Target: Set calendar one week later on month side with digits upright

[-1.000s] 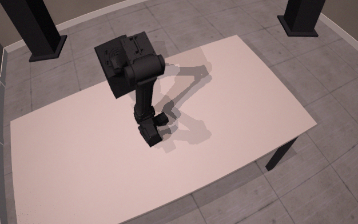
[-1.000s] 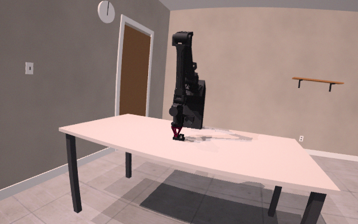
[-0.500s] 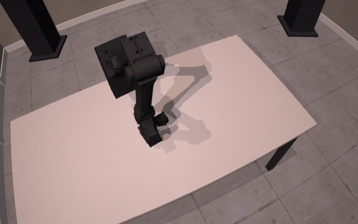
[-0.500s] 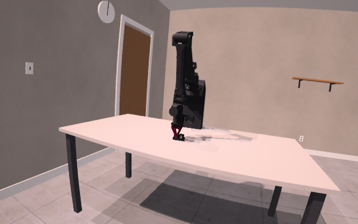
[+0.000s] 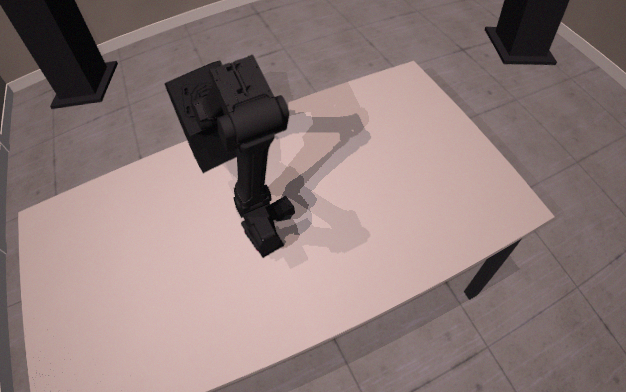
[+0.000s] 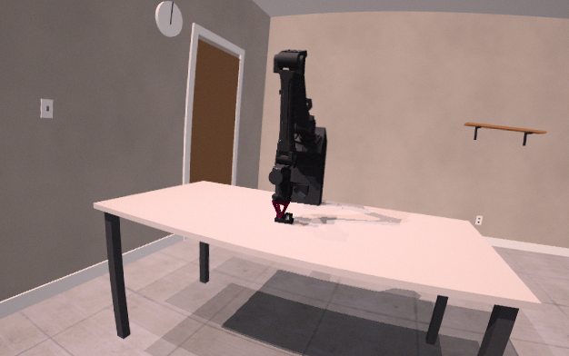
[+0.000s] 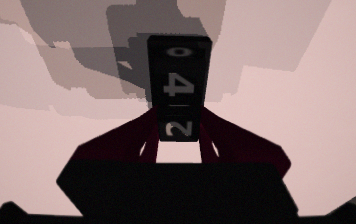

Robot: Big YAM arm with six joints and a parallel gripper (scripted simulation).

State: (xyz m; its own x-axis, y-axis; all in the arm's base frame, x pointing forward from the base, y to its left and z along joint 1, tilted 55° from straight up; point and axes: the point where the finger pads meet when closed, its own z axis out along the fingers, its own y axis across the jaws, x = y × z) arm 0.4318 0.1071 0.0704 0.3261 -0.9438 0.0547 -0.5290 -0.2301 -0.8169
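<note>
My hand is 1 cm past the black tray, 1 cm to the right of it and 2 cm above it. From my hand the other things lie so: black calendar block 2 cm behind, 3 cm to the left.
</note>
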